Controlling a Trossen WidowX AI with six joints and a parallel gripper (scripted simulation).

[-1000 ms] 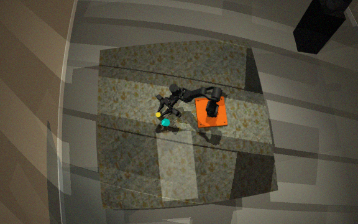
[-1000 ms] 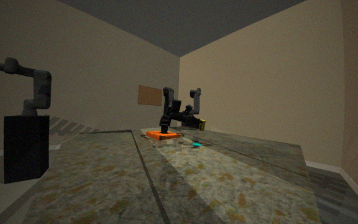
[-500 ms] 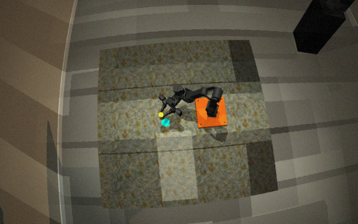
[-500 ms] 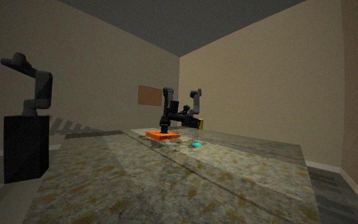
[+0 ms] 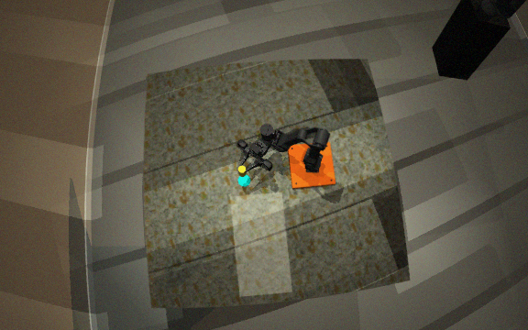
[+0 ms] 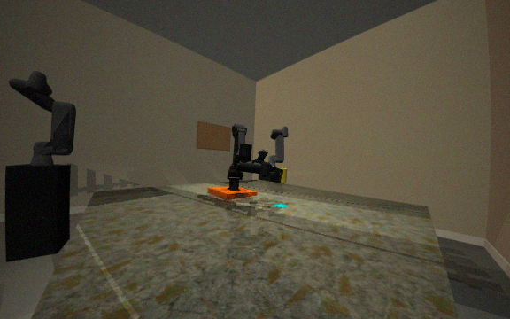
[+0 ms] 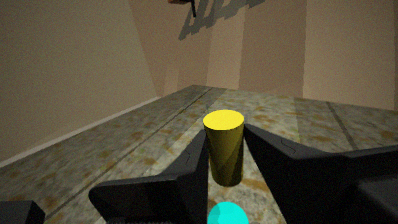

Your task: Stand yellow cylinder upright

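Now: the cyan circle 17 cm below my gripper tip. The rest, counted from my gripper tip: yellow cylinder 2 cm below.
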